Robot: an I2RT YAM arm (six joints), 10 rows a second.
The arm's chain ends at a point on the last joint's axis. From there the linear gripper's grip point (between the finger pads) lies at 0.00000 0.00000 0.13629 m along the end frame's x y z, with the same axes.
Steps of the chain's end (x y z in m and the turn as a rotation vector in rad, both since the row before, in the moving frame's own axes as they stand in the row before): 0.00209, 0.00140, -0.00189, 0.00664, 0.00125, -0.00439; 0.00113, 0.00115, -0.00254, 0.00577, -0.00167, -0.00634; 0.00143, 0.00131, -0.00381, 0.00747, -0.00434, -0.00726; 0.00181, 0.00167, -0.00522, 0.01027, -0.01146, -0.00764; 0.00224, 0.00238, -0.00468, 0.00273, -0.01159, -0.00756; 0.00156, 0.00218, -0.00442, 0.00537, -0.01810, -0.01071; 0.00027, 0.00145, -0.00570, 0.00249, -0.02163, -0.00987; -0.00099, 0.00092, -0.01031, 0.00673, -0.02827, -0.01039; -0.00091, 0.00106, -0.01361, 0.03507, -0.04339, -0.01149; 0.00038, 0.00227, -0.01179, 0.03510, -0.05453, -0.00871; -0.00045, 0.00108, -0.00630, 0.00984, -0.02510, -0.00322; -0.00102, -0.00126, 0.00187, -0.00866, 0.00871, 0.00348
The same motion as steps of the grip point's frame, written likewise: 0.00226, 0.00049, -0.00189, 0.00664, 0.00125, -0.00439; 0.00090, 0.00036, -0.00254, 0.00577, -0.00167, -0.00634; 0.00083, 0.00029, -0.00382, 0.00747, -0.00434, -0.00726; 0.00024, 0.00028, -0.00524, 0.01027, -0.01146, -0.00764; 0.00066, 0.00201, -0.00469, 0.00273, -0.01159, -0.00756; -0.00091, 0.00146, -0.00444, 0.00537, -0.01810, -0.01071; -0.00268, 0.00113, -0.00573, 0.00249, -0.02163, -0.00987; -0.00485, 0.00002, -0.01037, 0.00673, -0.02827, -0.01039; -0.00685, -0.00368, -0.01382, 0.03507, -0.04339, -0.01149; -0.00707, -0.00248, -0.01208, 0.03510, -0.05453, -0.00871; -0.00387, -0.00026, -0.00635, 0.00984, -0.02510, -0.00322; 0.00017, -0.00008, 0.00186, -0.00866, 0.00871, 0.00348
